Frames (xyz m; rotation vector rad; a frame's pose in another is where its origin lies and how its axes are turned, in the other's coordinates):
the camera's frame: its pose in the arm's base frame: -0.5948 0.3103 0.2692 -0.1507 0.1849 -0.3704
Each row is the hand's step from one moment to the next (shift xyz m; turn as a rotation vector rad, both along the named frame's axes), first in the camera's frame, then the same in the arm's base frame.
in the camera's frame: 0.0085 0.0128 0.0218 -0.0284 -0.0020 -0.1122
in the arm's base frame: 0.0167 0.0111 0.0176 -0.0499 -0.0039 -0.1044
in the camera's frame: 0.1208 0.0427 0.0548 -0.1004 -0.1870 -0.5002
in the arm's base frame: 0.1367 0.0005 0.0273 -0.2597 -0.1910 -0.4374
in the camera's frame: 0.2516 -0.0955 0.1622 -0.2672 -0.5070 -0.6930
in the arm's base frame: 0.2309 -0.1634 0.1367 -0.5626 -0.4454 -0.5421
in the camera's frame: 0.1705 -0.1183 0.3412 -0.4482 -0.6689 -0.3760
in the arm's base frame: 0.1858 -0.1342 0.3271 -0.7187 -0.4916 -0.1775
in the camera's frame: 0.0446 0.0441 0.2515 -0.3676 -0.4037 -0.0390
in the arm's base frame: 0.1080 0.0522 0.2298 -0.4839 -0.2395 0.0903
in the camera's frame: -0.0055 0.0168 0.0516 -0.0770 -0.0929 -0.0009
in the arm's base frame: 0.0114 0.0233 0.0480 -0.1027 -0.0570 0.0275
